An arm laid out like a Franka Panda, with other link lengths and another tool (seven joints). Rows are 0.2 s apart.
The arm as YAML. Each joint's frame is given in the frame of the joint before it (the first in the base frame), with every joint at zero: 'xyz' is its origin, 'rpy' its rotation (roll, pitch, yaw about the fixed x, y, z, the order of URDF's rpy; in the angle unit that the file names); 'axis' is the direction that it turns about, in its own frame. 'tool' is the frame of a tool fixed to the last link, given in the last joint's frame.
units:
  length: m
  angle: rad
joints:
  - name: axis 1
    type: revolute
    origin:
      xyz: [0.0, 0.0, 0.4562]
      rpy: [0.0, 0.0, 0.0]
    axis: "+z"
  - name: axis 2
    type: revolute
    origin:
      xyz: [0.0, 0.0, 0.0]
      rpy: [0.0, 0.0, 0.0]
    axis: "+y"
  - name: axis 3
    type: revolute
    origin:
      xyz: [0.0, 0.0, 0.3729]
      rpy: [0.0, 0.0, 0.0]
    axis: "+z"
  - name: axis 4
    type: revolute
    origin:
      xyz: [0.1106, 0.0, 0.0]
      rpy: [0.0, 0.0, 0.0]
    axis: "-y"
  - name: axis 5
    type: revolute
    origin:
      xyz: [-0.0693, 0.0, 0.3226]
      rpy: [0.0, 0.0, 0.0]
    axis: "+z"
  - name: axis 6
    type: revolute
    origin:
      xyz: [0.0, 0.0, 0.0]
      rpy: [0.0, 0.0, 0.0]
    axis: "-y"
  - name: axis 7
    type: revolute
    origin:
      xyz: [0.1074, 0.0, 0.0]
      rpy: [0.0, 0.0, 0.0]
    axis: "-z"
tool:
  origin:
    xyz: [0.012, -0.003, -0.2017]
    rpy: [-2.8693, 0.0, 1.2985]
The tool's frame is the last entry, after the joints.
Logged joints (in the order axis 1, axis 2, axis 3, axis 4, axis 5, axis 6, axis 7), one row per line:
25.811, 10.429, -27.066, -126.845, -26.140, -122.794, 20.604
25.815, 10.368, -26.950, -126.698, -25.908, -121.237, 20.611
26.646, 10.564, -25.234, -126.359, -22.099, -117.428, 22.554
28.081, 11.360, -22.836, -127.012, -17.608, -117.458, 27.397
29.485, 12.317, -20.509, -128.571, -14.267, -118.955, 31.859
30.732, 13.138, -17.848, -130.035, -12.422, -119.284, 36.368
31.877, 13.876, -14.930, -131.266, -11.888, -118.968, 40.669
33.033, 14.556, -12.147, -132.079, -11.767, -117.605, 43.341
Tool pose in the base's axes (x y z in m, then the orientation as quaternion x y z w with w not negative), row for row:
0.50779, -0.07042, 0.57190, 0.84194, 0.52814, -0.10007, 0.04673
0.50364, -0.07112, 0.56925, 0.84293, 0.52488, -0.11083, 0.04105
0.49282, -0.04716, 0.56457, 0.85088, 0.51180, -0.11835, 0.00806
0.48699, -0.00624, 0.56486, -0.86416, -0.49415, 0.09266, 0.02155
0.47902, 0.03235, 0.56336, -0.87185, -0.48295, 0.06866, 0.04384
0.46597, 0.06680, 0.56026, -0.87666, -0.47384, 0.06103, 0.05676
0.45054, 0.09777, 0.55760, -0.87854, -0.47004, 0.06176, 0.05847
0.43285, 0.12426, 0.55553, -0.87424, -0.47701, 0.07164, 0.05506
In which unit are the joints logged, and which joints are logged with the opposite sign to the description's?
The joints are logged in degrees. Opposite sign: axis 2, axis 6.
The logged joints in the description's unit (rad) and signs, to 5 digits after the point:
0.45049, -0.18202, -0.47239, -2.21386, -0.45623, 2.14316, 0.35961
0.45056, -0.18096, -0.47037, -2.21130, -0.45218, 2.11598, 0.35973
0.46506, -0.18438, -0.44042, -2.20538, -0.38570, 2.04951, 0.39364
0.49011, -0.19827, -0.39856, -2.21678, -0.30732, 2.05003, 0.47817
0.51461, -0.21497, -0.35795, -2.24399, -0.24901, 2.07616, 0.55604
0.53637, -0.22930, -0.31151, -2.26954, -0.21680, 2.08190, 0.63474
0.55636, -0.24218, -0.26058, -2.29102, -0.20748, 2.07638, 0.70981
0.57653, -0.25405, -0.21201, -2.30521, -0.20537, 2.05259, 0.75644

